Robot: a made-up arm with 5 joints.
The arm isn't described. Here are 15 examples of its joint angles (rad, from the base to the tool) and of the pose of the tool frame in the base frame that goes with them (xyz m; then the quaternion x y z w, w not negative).
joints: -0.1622 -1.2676 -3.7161 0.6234 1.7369
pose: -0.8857 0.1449 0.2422 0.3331 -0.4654 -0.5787 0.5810
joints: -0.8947 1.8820 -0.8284 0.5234 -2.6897
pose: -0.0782 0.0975 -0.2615 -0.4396 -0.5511 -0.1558 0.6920
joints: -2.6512 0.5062 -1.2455 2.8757 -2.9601
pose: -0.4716 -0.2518 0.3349 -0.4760 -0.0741 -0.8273 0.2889
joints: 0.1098 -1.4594 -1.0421 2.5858 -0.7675
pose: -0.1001 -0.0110 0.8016 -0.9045 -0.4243 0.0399 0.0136
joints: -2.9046 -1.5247 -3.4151 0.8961 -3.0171
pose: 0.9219 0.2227 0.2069 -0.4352 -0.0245 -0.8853 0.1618
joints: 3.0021 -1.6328 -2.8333 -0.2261 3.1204
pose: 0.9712 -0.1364 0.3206 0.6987 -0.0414 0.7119 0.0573
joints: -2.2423 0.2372 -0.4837 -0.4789 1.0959
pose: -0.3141 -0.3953 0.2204 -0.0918 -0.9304 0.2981 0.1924
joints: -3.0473 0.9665 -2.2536 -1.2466 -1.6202
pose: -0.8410 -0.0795 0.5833 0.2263 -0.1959 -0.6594 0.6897
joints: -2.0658 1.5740 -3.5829 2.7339 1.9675
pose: -0.3643 -0.6748 0.4456 0.4032 0.8436 0.3542 0.0174
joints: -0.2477 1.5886 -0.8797 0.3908 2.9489
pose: 0.0915 -0.0232 -0.2960 -0.0234 -0.8523 -0.1141 0.5099
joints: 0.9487 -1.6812 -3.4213 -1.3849 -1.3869
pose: -0.4084 -0.5695 -0.0022 0.3901 0.9151 0.0995 0.0222
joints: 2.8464 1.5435 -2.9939 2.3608 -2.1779
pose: -0.8122 0.2470 0.2054 -0.7260 0.5287 -0.4153 0.1442
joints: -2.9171 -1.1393 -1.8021 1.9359 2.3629
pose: 0.1999 0.0456 1.0695 -0.7683 -0.4213 0.4635 0.1318
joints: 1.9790 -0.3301 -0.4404 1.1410 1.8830
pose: -0.1579 0.3651 0.3280 0.9818 0.0472 0.0649 0.1724
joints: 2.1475 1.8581 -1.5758 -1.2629 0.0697
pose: -0.2382 0.3662 -0.3310 -0.4474 -0.7603 -0.2100 0.4215
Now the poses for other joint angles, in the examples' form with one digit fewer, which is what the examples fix.
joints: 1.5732 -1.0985 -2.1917 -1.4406 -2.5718
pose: 0.001 -0.582 0.959 0.343 -0.626 0.615 0.335
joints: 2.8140 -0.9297 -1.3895 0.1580 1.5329
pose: -0.054 0.018 1.147 -0.377 -0.281 0.500 0.727
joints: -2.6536 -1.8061 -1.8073 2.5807 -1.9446
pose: 0.516 0.274 0.714 0.816 -0.302 -0.329 0.368
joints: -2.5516 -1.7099 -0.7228 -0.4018 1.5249
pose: 0.163 0.109 0.908 -0.069 -0.137 0.861 0.485
